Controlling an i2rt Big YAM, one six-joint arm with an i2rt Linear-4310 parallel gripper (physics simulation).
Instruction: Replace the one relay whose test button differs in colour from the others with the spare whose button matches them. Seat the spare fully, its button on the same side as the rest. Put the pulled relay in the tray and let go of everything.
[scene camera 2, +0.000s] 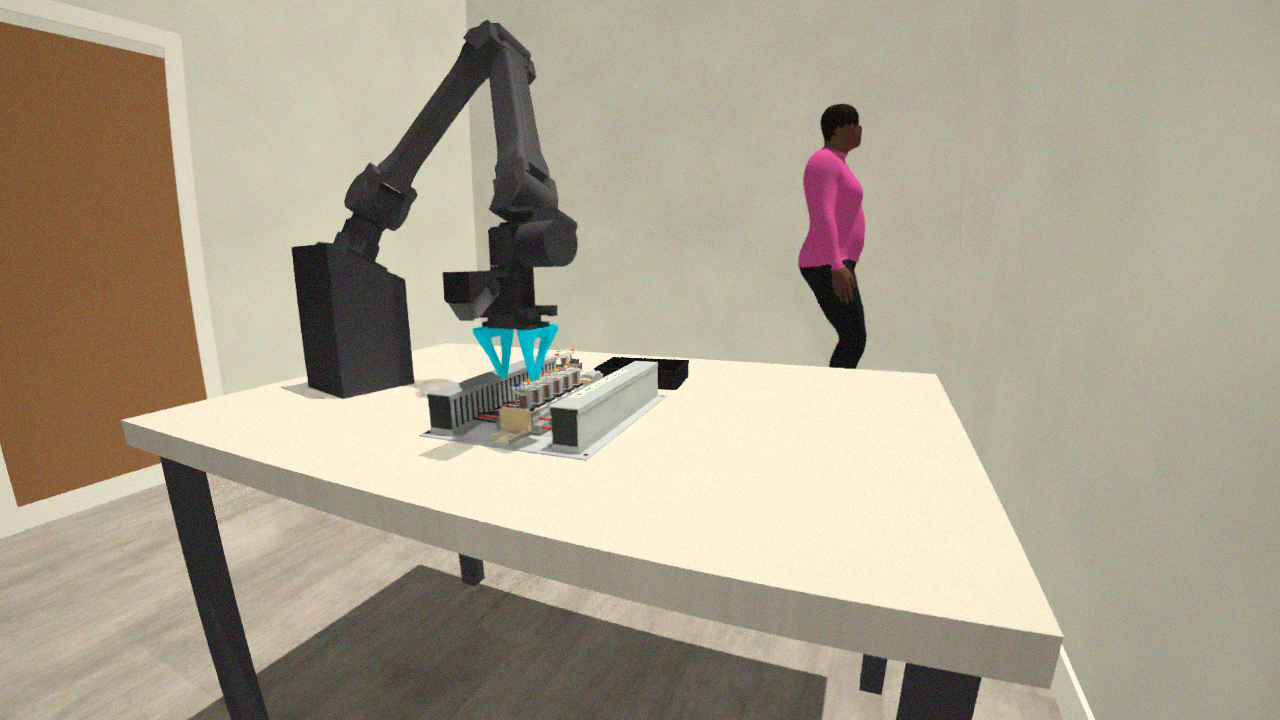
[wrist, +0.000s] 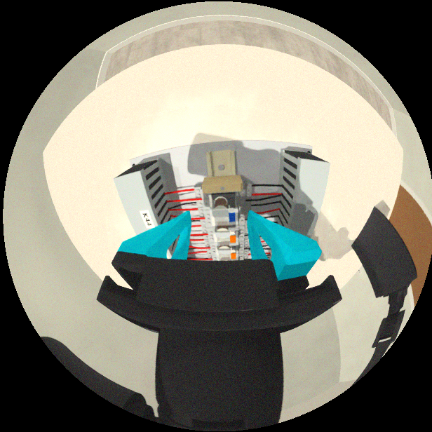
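Where they show: gripper, fingertip midpoint: (scene camera 2: 518, 378); arm's base at its link origin: (scene camera 2: 350, 263).
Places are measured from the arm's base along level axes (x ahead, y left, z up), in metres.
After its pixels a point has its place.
The relay with the blue button (wrist: 232, 217) sits in the row on the rail, nearest the beige end stop. Relays with orange buttons (wrist: 233, 239) (scene camera 2: 559, 383) @[y -0.049, x 0.493, z -0.195 m] stand in line behind it, their buttons on the same side as the blue one. My gripper (scene camera 2: 519, 377) @[y -0.144, x 0.483, z -0.167 m] (wrist: 218, 216) is partly open and empty, pointing down over the blue-button end of the row. In the wrist view its cyan fingers stand on either side of the row, apart from the relays. A black tray (scene camera 2: 673, 372) @[y 0.162, x 0.610, z -0.215 m] lies beyond the panel. I cannot pick out the spare; my gripper body hides the row's far part in the wrist view.
Slotted grey wiring ducts (scene camera 2: 604, 407) @[y -0.115, x 0.599, z -0.205 m] (wrist: 312, 185) stand high along both sides of the row. Red and black wires (wrist: 266, 194) run between them and the sockets. The beige end stop (scene camera 2: 515, 420) @[y -0.158, x 0.483, z -0.223 m] (wrist: 222, 184) closes the near end. A person in pink (scene camera 2: 834, 207) stands behind the table.
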